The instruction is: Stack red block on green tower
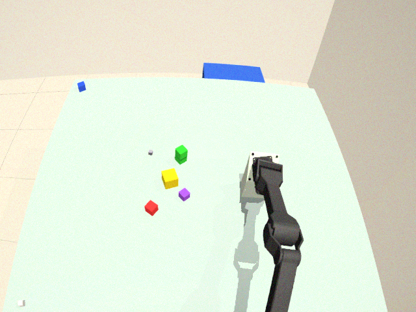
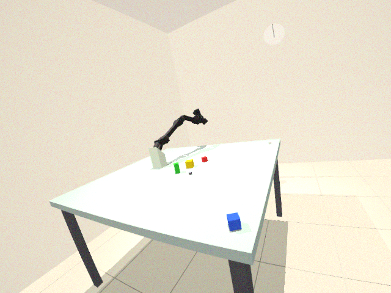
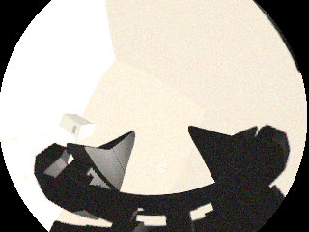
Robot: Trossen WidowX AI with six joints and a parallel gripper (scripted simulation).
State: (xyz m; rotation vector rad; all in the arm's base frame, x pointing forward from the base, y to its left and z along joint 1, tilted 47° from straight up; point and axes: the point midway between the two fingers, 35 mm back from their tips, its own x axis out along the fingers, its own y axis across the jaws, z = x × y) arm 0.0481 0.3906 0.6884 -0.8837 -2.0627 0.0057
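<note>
The red block is 72 cm to the right of my gripper tip, 30 cm below it and 30 cm ahead of it. Also, from my gripper tip: small white cube 74 cm ahead, 35 cm to the right, 31 cm below; yellow block 84 cm to the right, 29 cm below, 24 cm ahead; purple block 78 cm to the right, 30 cm below, 19 cm ahead.
</note>
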